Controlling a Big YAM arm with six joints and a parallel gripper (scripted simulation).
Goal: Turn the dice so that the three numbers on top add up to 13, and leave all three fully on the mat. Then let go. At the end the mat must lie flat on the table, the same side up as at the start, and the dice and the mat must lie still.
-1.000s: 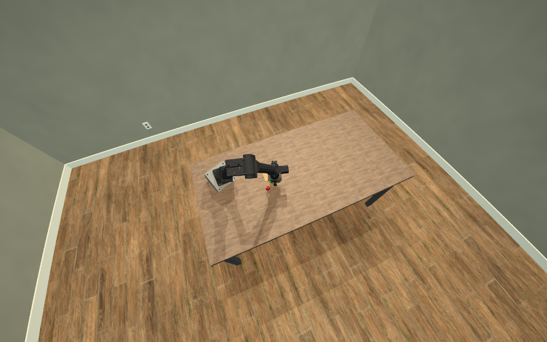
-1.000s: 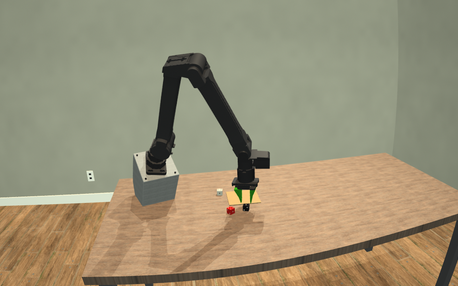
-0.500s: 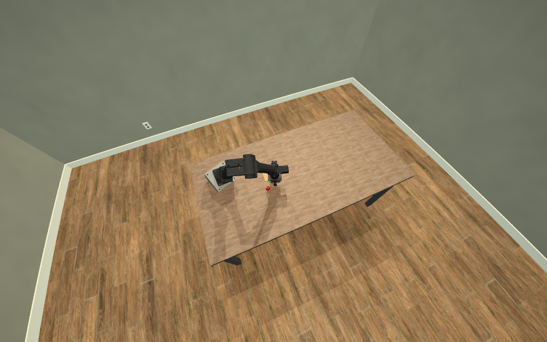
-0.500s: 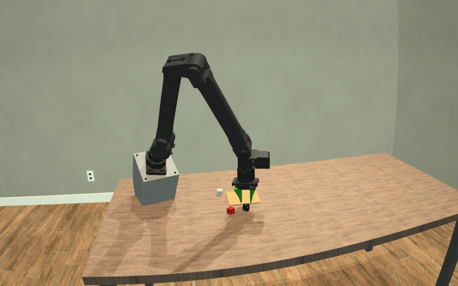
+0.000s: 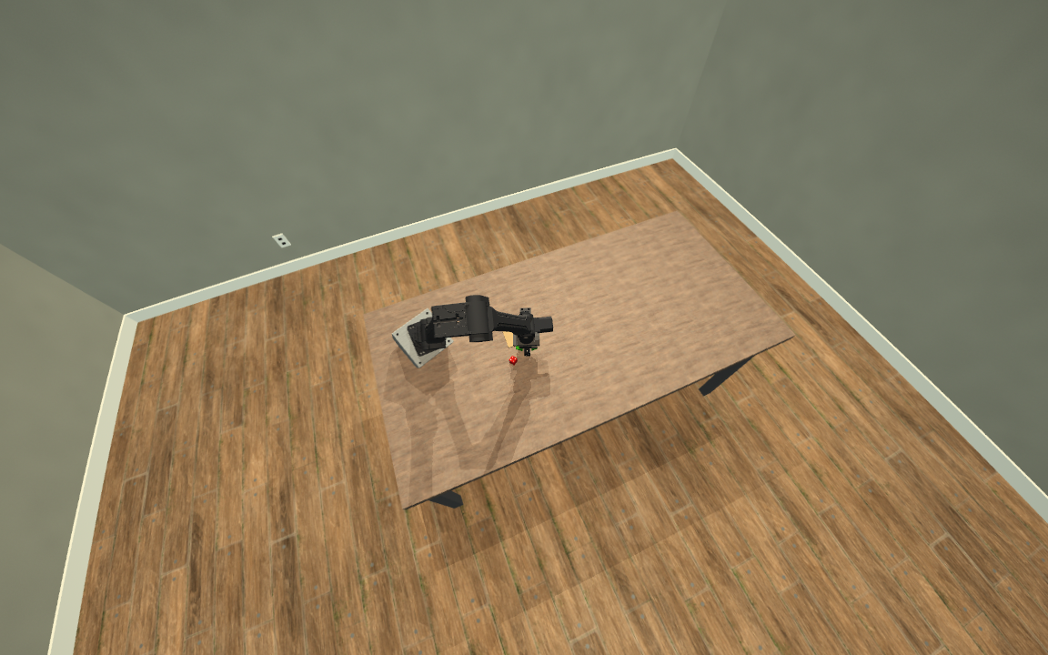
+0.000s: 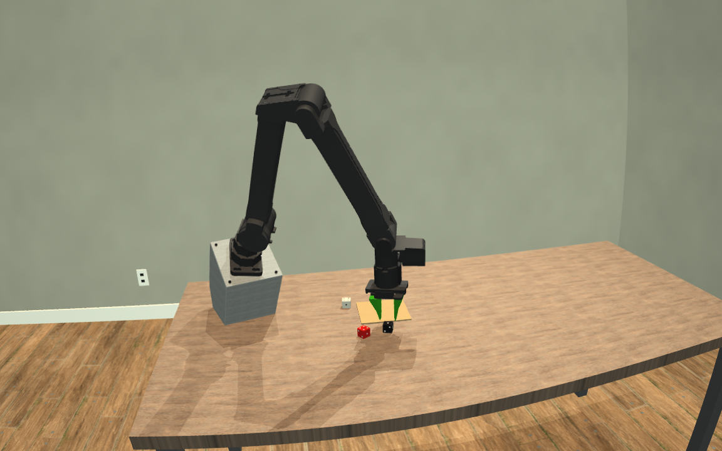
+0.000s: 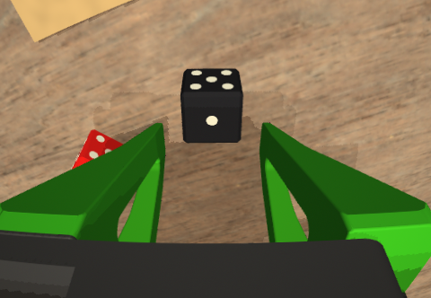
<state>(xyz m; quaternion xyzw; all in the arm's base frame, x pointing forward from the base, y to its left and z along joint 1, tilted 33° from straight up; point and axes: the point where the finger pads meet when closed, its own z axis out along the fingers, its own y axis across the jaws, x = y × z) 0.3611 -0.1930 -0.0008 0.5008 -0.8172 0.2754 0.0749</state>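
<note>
Right now my hand is 3 cm above the black die. Also, from my hand: tan mat: 3 cm ahead, 12 cm to the left, 4 cm below; then white die: 6 cm behind, 19 cm to the left, 3 cm below; then red die: 7 cm behind, 3 cm below.
</note>
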